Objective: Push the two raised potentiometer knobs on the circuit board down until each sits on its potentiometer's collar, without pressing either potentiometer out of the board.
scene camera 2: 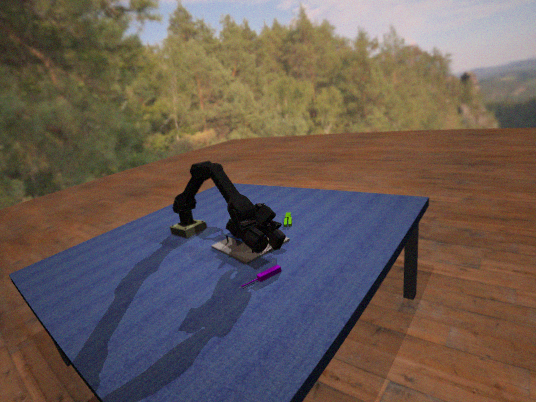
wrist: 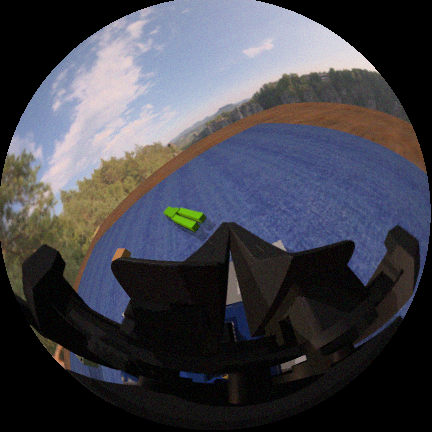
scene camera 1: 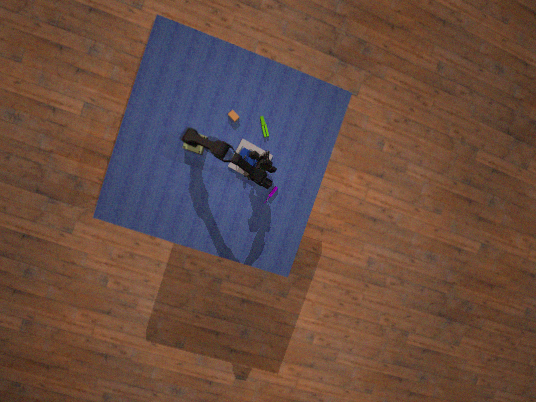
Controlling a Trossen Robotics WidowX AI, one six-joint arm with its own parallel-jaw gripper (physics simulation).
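Where they show: gripper, fingertip midpoint: [scene camera 2: 280, 224] [wrist: 227, 227] [scene camera 1: 268, 151]; arm's base, origin of the base link: [scene camera 2: 187, 223] [scene camera 1: 193, 140].
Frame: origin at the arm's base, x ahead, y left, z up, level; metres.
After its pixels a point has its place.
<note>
The blue circuit board [scene camera 1: 246, 154] [wrist: 239, 316] {x 0.419, y 0.113, z 0.006 m} lies over a light grey base plate [scene camera 1: 244, 143] {x 0.270, y 0.148, z -0.025 m} [scene camera 2: 245, 258] {x 0.443, y -0.012, z -0.026 m} [wrist: 233, 287] {x 0.408, y 0.145, z -0.026 m}. The arm covers much of both in the two scene views. My gripper [wrist: 227, 227] {x 0.427, y 0.175, z 0.021 m} is shut, with its fingertips together and nothing between them. In both scene views it is low over the board, and its fingertips are hidden behind the wrist and gripper body. The two potentiometer knobs cannot be made out in any view, so their height and any contact with my fingertips cannot be told.
A purple screwdriver [scene camera 1: 272, 193] {x 0.581, y -0.039, z -0.016 m} [scene camera 2: 269, 273] {x 0.588, y -0.032, z -0.019 m} lies near the plate's front edge. A green two-handled tool [scene camera 1: 264, 127] {x 0.324, y 0.295, z -0.022 m} [scene camera 2: 287, 219] {x 0.327, y 0.299, z -0.027 m} [wrist: 184, 218] {x 0.345, y 0.277, z -0.022 m} lies beyond the plate. An orange block [scene camera 1: 233, 115] {x 0.130, y 0.260, z -0.014 m} [wrist: 121, 254] {x 0.159, y 0.254, z -0.014 m} lies farther back. The arm's base [scene camera 1: 193, 148] {x 0.024, y -0.040, z 0.003 m} [scene camera 2: 188, 229] {x 0.074, y -0.032, z 0.000 m} stands at the left on the blue table [scene camera 1: 165, 90] {x -0.303, y 0.184, z -0.033 m} [scene camera 2: 350, 240] {x 0.650, y 0.285, z -0.034 m}.
</note>
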